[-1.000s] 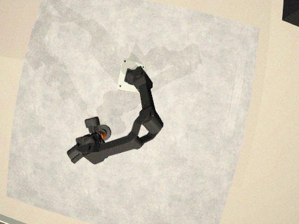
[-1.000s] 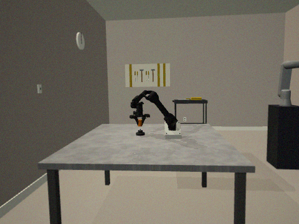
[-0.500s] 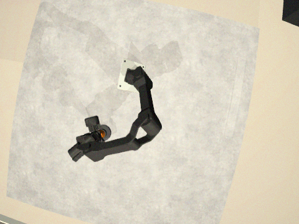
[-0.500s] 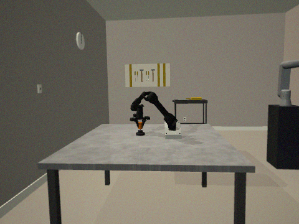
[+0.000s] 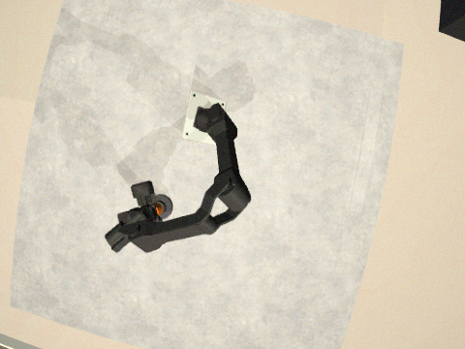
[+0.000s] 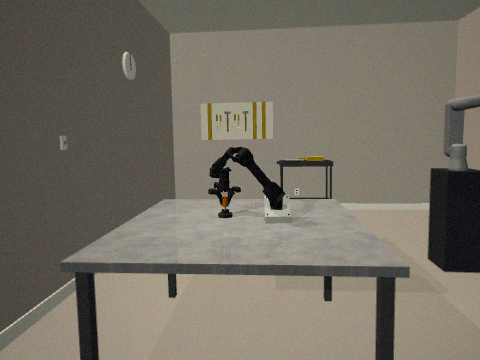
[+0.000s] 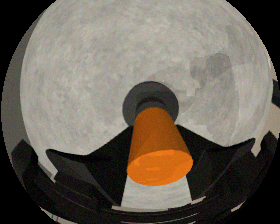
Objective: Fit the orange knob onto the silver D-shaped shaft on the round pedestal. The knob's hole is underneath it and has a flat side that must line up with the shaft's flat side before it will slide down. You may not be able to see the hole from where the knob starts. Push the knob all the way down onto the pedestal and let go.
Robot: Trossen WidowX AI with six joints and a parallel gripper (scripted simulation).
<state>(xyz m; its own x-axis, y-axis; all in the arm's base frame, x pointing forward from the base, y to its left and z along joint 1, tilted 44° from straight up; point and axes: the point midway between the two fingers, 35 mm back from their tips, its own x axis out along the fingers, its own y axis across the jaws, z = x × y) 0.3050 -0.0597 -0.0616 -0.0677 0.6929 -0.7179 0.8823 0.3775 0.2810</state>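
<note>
Now: gripper tip 30 mm below the orange knob. From my gripper tip the other things lie so: round dark pedestal 40 mm below.
</note>
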